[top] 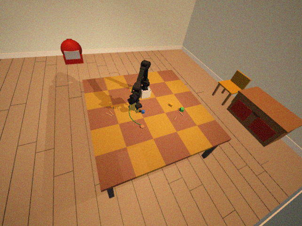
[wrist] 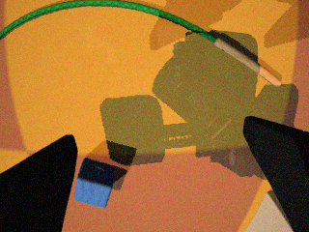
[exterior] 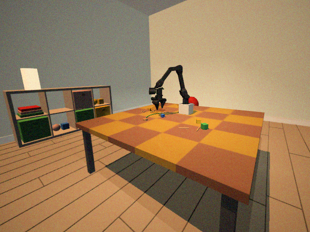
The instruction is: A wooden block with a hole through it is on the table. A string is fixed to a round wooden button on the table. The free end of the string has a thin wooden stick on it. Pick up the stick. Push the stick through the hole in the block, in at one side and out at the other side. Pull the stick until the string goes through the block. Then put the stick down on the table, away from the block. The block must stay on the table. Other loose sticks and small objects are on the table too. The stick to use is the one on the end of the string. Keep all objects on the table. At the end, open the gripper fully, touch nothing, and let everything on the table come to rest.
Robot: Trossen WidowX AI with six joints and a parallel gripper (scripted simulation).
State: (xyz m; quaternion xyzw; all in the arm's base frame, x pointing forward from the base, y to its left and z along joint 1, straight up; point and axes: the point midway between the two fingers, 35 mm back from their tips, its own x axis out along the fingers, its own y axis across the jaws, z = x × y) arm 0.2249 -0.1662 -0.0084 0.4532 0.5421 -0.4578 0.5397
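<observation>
Right now my gripper tip is 60 mm past the thin wooden stick, 60 mm above it and 40 mm to the left of it. Round my gripper tip: round wooden button (220 mm ahead, 50 mm below, 20 mm to the left); then blue cube (80 mm to the left, 50 mm below, 50 mm ahead); then yellow cube (430 mm to the left, 40 mm below).
</observation>
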